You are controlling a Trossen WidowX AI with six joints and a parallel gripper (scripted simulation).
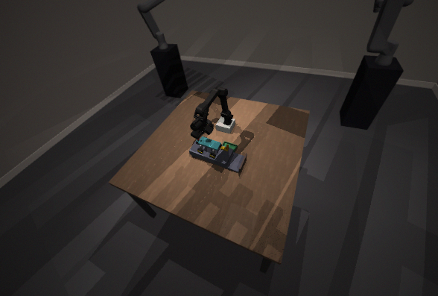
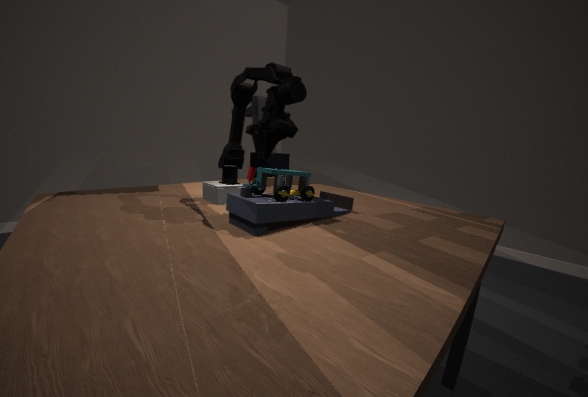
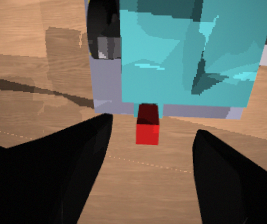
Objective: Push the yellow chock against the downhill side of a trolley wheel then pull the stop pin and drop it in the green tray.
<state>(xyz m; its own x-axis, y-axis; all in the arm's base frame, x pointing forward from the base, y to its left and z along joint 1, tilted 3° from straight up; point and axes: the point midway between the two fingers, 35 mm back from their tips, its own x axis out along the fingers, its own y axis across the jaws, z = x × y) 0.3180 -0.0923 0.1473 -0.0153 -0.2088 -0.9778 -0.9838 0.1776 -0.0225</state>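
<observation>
My gripper tip is now 6 cm above the red-headed stop pin and 4 cm to the left of it. From my gripper tip the other things lie so: teal trolley (8 cm below, 7 cm to the left, 2 cm ahead); yellow chock (17 cm to the left, 11 cm below, 2 cm behind); grey ramp (14 cm below, 7 cm to the left, 2 cm ahead).
</observation>
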